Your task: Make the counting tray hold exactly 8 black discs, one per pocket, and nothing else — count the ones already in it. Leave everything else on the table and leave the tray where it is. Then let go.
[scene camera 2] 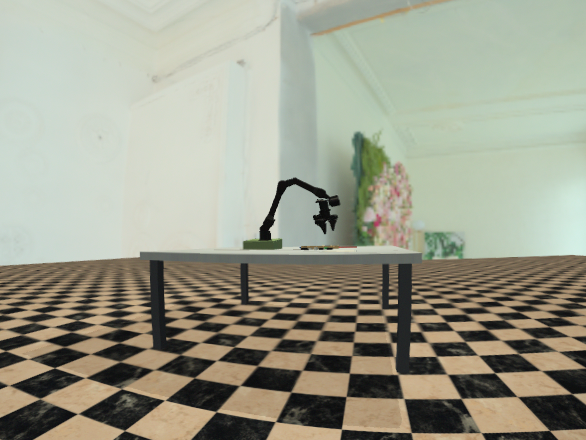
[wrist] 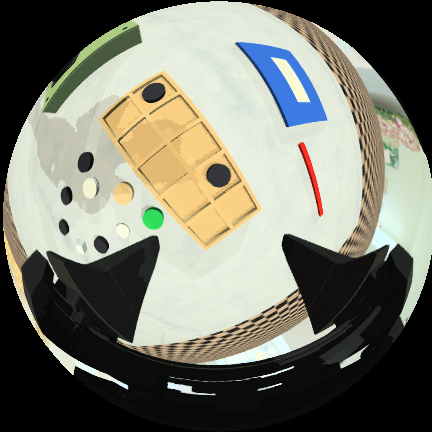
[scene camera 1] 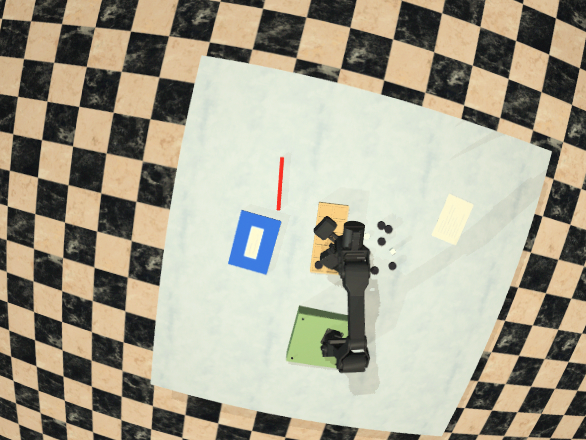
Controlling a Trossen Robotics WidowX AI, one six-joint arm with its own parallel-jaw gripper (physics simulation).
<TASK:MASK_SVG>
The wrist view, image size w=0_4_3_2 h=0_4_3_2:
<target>gripper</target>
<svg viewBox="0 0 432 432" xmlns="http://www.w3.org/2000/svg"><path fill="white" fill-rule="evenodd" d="M413 258L398 242L384 260L389 244L359 257L350 257L290 233L283 234L281 247L303 299L314 335L333 324L336 327L322 337L289 352L234 364L172 361L136 351L116 342L117 337L130 343L133 341L140 308L160 248L157 235L150 235L85 264L46 250L54 272L47 259L35 249L21 266L21 278L26 301L42 334L78 361L128 385L126 389L114 381L74 366L73 375L92 391L126 411L158 423L192 430L234 431L263 427L302 415L330 401L365 375L385 354L404 327L399 314L410 289ZM167 386L168 382L191 386L192 392L215 395L185 393ZM365 347L358 360L340 368L339 363Z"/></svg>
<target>tan counting tray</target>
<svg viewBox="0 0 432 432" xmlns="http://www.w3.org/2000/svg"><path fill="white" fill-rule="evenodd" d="M161 70L122 95L98 120L118 151L148 190L181 227L206 250L260 211L261 207L237 164L208 121L164 70ZM211 164L221 163L230 169L231 178L225 186L215 187L207 181L206 170ZM162 83L165 86L164 96L156 102L149 103L144 101L141 96L143 88L153 82Z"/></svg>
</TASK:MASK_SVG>
